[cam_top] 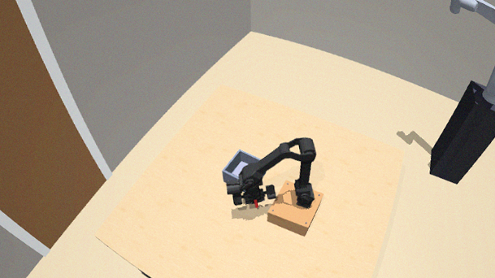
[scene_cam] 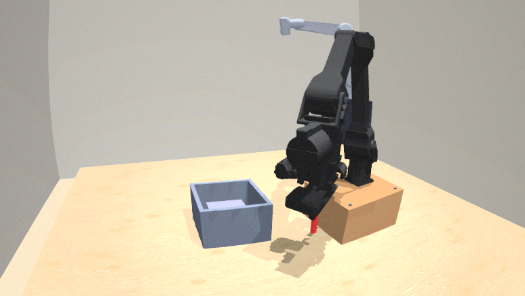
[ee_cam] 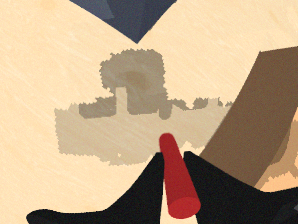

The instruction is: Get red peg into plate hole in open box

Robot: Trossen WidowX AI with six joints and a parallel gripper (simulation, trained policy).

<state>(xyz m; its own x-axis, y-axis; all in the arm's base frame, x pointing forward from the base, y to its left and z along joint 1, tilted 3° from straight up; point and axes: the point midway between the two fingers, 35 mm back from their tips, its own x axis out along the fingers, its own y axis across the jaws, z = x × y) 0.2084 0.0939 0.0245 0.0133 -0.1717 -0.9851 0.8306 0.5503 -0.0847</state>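
Now: the pale plate 150 mm to the right of my gripper tip, 140 mm ahead of it and 40 mm below it. Also, from my gripper tip: grey-blue box: 150 mm to the right, 140 mm ahead, 50 mm below; then red peg: right at my gripper tip.
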